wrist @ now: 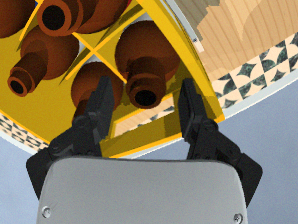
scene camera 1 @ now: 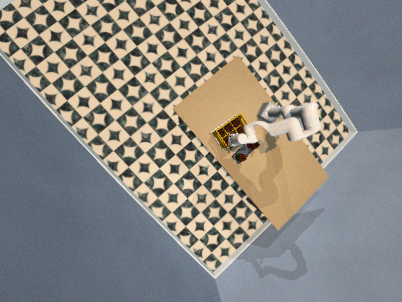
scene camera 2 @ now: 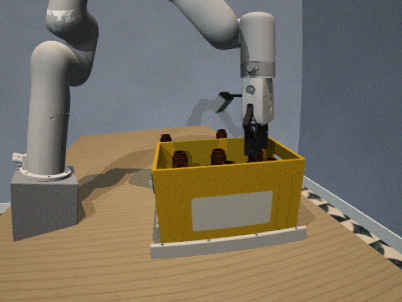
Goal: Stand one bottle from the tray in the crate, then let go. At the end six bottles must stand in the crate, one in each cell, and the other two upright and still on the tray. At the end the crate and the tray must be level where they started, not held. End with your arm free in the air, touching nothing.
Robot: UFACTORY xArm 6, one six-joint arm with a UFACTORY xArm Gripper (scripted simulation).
Scene:
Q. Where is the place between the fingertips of the gripper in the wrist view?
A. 146, 89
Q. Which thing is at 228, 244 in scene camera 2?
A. A pale strip.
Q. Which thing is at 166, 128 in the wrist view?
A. A yellow crate.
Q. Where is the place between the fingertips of the gripper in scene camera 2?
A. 256, 151

